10 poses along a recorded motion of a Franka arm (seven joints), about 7.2 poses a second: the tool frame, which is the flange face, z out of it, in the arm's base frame.
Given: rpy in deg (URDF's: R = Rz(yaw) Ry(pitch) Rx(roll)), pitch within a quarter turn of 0, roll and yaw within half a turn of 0; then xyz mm.
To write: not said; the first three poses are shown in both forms.
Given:
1: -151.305 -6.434 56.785 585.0 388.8 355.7
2: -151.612 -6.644 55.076 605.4 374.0 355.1
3: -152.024 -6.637 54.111 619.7 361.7 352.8
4: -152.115 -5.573 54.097 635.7 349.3 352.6
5: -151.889 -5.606 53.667 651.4 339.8 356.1
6: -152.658 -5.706 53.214 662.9 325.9 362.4
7: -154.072 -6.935 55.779 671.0 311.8 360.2
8: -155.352 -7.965 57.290 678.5 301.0 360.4
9: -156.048 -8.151 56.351 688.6 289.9 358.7
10: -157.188 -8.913 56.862 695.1 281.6 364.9
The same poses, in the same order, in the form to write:
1: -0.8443 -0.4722 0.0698 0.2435 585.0 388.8 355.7
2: -0.8516 -0.4601 0.0634 0.2430 605.4 374.0 355.1
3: -0.8563 -0.4531 0.0597 0.2405 619.7 361.7 352.8
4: -0.8580 -0.4513 0.0674 0.2358 635.7 349.3 352.6
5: -0.8592 -0.4480 0.0672 0.2379 651.4 339.8 356.1
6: -0.8624 -0.4452 0.0625 0.2327 662.9 325.9 362.4
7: -0.8534 -0.4670 0.0527 0.2255 671.0 311.8 360.2
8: -0.8482 -0.4802 0.0425 0.2194 678.5 301.0 360.4
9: -0.8532 -0.4737 0.0364 0.2153 688.6 289.9 358.7
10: -0.8521 -0.4788 0.0269 0.2096 695.1 281.6 364.9
